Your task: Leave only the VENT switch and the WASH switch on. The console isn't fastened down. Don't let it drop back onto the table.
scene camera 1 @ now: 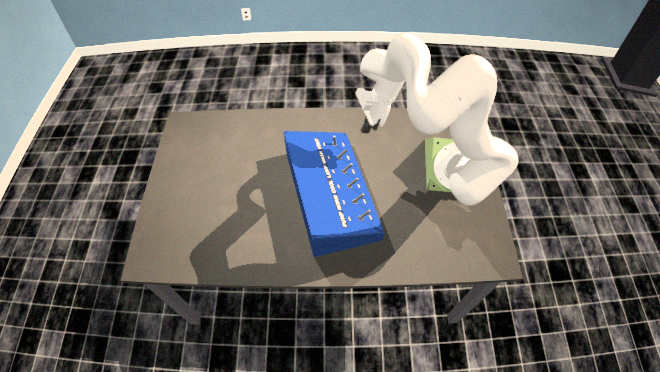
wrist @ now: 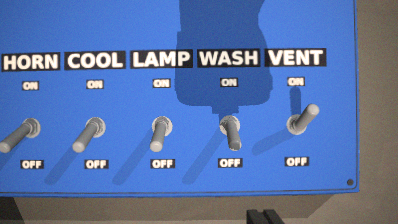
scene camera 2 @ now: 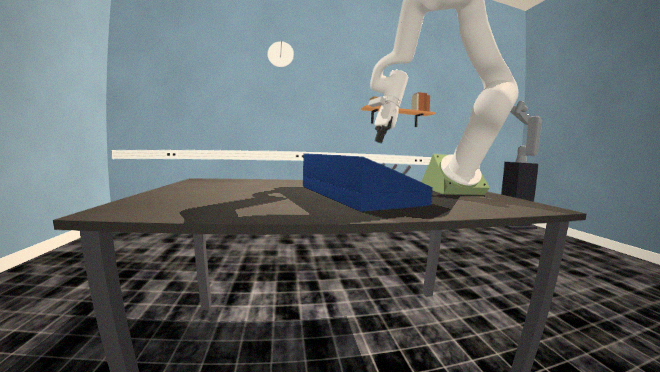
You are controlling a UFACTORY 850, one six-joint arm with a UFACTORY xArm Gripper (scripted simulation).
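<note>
I see a blue console [scene camera 2: 356, 181], and the wrist view shows me the blue console [wrist: 167, 96] as well.
</note>
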